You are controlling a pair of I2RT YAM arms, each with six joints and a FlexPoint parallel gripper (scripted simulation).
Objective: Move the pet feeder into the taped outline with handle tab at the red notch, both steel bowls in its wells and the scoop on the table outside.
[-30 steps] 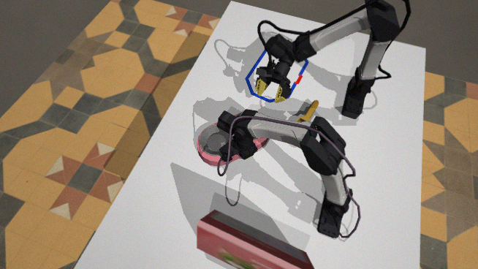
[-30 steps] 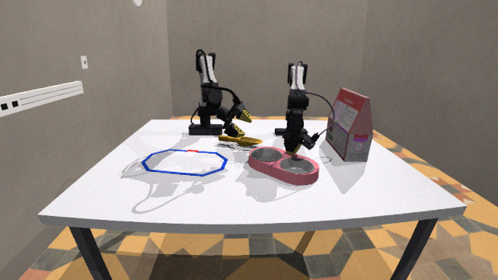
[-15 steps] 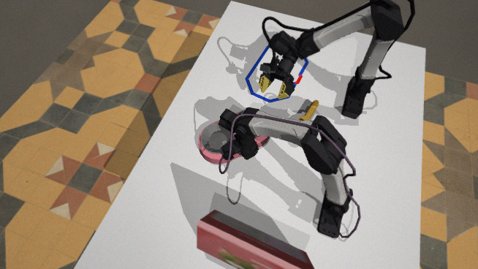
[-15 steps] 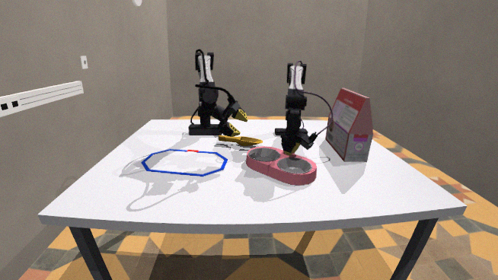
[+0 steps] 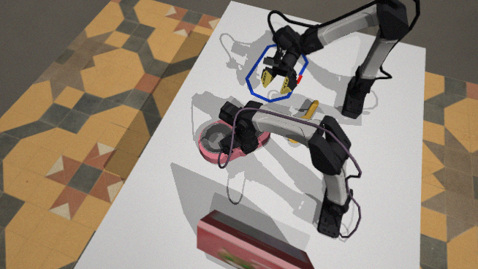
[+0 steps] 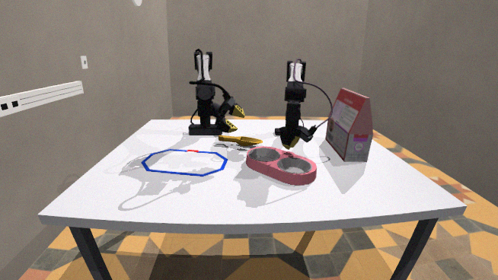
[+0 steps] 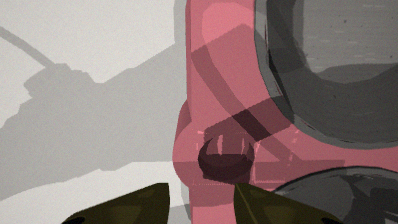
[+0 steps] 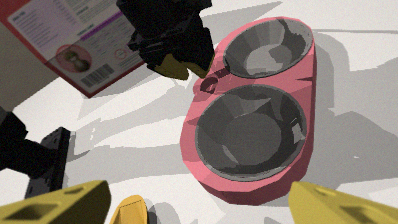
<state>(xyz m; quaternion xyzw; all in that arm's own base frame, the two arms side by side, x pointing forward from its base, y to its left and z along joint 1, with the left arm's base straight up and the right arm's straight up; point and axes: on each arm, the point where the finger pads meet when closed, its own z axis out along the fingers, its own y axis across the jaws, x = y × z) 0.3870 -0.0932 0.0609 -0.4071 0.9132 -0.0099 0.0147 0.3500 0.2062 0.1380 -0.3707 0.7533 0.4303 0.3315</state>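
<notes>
Right now my left hand is 5 cm short of the pink pet feeder, 5 cm to the left of it and 6 cm above it. From my left hand the other things lie so: yellow scoop 20 cm behind, 20 cm to the right, 6 cm below; food bag 14 cm behind, 34 cm to the left, 7 cm above; blue taped outline 1 cm behind, 48 cm to the right, 8 cm below.
The pink pet feeder lies 18 cm to the left of my right hand, 16 cm below it and 9 cm ahead of it. Round my right hand: yellow scoop: 16 cm below, 16 cm behind, 3 cm to the left; then food bag: 57 cm to the left, 11 cm behind, 3 cm below; then blue taped outline: 25 cm to the right, 18 cm below, 2 cm ahead.
</notes>
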